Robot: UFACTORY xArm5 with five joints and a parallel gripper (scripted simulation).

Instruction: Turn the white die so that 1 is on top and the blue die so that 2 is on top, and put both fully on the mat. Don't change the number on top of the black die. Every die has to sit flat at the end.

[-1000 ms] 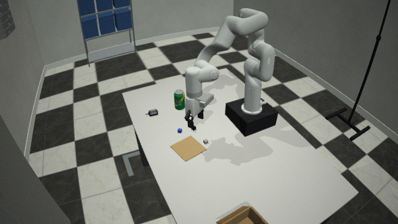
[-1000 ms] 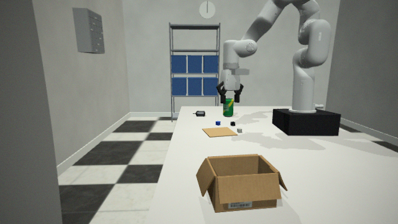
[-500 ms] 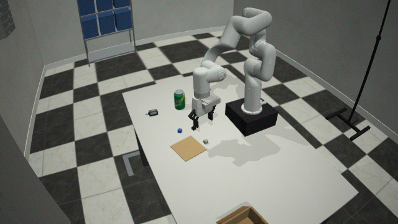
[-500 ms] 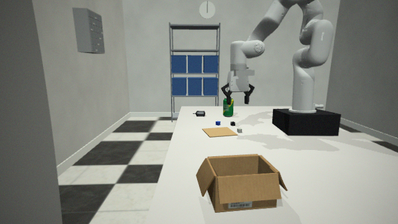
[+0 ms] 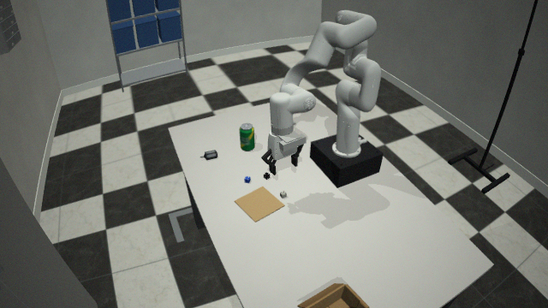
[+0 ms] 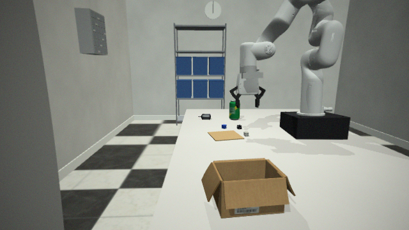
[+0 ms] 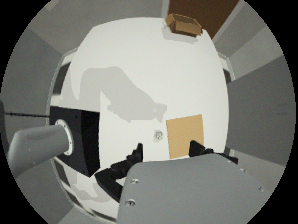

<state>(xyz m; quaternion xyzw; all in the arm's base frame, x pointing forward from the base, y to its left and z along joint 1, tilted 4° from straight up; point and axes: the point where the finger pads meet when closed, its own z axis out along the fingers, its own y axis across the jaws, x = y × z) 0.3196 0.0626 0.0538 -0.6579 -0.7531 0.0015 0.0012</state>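
My hand is 14 cm above the white die. The rest, counted from my hand: blue die: 10 cm ahead, 14 cm to the right, 14 cm below; then tan mat: 10 cm ahead, 15 cm below; then black die: 2 cm ahead, 13 cm to the right, 14 cm below.
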